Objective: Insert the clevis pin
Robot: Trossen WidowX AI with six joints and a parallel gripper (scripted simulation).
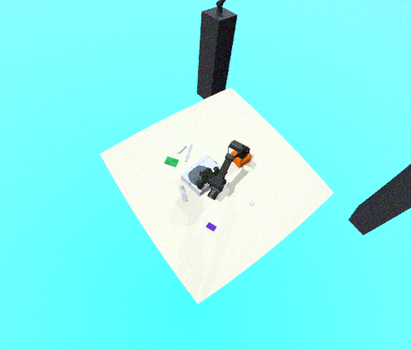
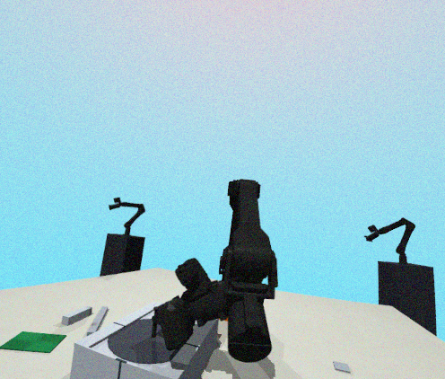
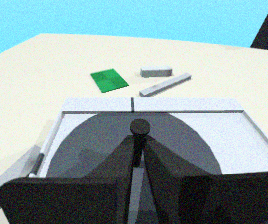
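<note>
Right now my gripper tip is 1 cm above the dark clevis pin. Also, from my gripper tip: green patch 24 cm to the right, 9 cm below, 6 cm ahead; steel tray 5 cm below, 3 cm behind; dark aluminium disc 3 cm below.
</note>
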